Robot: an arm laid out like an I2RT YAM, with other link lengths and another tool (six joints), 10 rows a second.
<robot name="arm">
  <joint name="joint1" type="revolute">
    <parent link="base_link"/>
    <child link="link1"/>
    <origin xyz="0 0 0.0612"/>
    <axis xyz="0 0 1"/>
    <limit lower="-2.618" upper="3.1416"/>
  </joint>
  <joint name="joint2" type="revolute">
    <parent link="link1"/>
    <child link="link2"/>
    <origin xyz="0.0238 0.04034 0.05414"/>
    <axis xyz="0 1 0"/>
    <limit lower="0" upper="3.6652"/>
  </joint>
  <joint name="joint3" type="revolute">
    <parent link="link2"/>
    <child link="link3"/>
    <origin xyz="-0.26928 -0.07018 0"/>
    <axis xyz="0 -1 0"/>
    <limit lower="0" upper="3.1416"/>
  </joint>
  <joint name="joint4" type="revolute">
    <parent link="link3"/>
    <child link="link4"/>
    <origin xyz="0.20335 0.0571 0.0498"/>
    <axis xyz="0 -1 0"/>
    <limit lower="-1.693" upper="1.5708"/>
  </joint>
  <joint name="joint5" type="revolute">
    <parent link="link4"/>
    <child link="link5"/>
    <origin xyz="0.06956 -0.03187 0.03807"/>
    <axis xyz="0 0 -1"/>
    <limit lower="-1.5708" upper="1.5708"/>
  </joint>
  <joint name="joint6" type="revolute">
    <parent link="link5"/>
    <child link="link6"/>
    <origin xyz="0.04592 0 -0.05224"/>
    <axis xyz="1 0 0"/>
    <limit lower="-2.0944" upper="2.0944"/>
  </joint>
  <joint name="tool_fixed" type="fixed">
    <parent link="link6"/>
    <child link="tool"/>
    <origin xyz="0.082 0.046 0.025" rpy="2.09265 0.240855 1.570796"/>
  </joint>
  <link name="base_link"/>
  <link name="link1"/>
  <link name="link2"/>
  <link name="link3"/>
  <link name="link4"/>
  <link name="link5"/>
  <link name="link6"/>
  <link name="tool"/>
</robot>
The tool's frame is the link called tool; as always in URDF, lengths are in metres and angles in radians.
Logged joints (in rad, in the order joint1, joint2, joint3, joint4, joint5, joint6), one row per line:
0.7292, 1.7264, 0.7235, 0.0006, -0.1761, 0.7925
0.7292, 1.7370, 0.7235, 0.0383, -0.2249, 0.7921
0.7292, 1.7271, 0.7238, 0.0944, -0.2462, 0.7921
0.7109, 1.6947, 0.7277, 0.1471, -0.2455, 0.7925
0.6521, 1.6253, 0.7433, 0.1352, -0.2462, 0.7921
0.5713, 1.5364, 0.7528, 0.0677, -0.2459, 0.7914
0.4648, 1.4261, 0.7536, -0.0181, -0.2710, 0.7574
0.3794, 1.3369, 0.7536, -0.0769, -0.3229, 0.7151
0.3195, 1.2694, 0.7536, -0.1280, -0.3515, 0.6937
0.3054, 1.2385, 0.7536, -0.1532, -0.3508, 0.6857
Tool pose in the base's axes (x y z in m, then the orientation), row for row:
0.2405, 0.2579, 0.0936, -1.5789, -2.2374, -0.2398
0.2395, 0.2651, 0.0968, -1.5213, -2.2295, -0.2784
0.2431, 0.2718, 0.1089, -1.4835, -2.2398, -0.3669
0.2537, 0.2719, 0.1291, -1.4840, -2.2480, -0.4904
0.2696, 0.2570, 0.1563, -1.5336, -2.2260, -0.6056
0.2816, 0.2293, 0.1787, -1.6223, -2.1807, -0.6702
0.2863, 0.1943, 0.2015, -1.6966, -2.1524, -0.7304
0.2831, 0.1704, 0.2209, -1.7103, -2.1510, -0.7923
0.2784, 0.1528, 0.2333, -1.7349, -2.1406, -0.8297
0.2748, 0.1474, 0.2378, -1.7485, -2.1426, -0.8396
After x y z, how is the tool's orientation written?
As a rotation vector, in radians.
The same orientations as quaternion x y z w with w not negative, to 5 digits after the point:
-0.56334, -0.79829, -0.08556, 0.19509
-0.54786, -0.80290, -0.10026, 0.21247
-0.53452, -0.80702, -0.13220, 0.21341
-0.53101, -0.80439, -0.17548, 0.20046
-0.54410, -0.78975, -0.21486, 0.18465
-0.57106, -0.76762, -0.23591, 0.17028
-0.59121, -0.75005, -0.25452, 0.15204
-0.59209, -0.74465, -0.27429, 0.14033
-0.59766, -0.73742, -0.28582, 0.13162
-0.60021, -0.73550, -0.28821, 0.12539

